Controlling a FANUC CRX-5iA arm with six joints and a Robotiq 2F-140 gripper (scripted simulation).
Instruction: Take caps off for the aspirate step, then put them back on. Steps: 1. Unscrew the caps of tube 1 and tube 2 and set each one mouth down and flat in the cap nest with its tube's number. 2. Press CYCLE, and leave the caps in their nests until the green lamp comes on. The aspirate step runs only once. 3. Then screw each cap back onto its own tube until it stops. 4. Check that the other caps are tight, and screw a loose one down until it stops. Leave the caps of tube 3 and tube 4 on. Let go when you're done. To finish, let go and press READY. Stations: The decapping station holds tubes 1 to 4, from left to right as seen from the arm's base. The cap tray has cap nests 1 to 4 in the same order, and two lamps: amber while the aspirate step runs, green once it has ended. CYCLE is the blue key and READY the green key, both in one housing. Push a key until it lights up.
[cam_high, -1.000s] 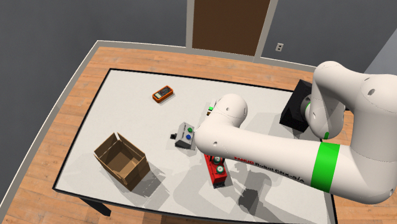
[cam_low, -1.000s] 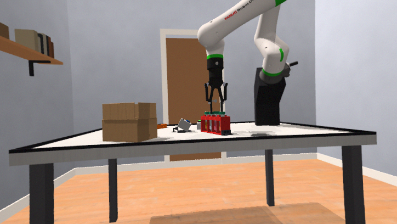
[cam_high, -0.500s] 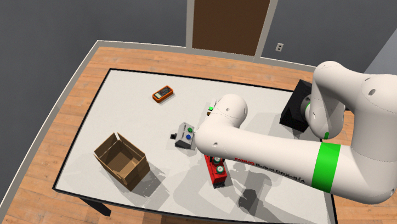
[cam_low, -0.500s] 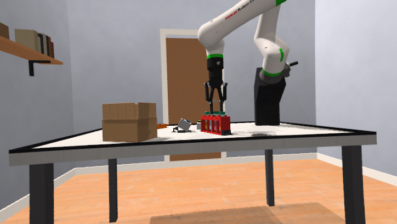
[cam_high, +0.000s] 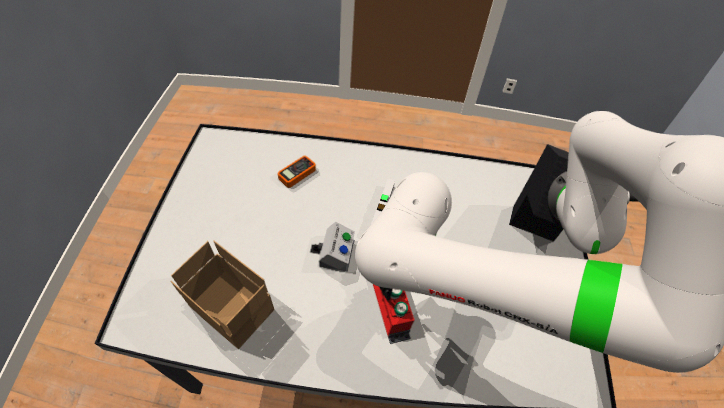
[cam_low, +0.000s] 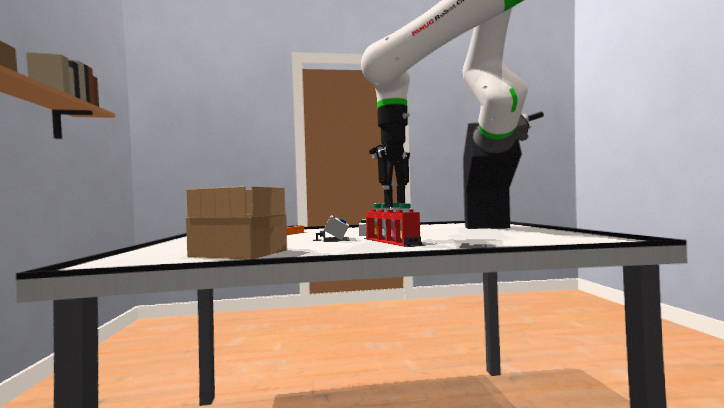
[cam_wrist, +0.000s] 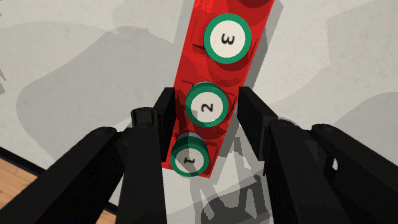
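Right now my hand is 30 mm above the cap 2. The rest, counted from my hand: cap 1: 50 mm to the left, 30 mm below, 20 mm behind; then cap 3: 50 mm to the right, 30 mm below, 20 mm ahead; then cap 4: 90 mm to the right, 50 mm ahead, 30 mm below.
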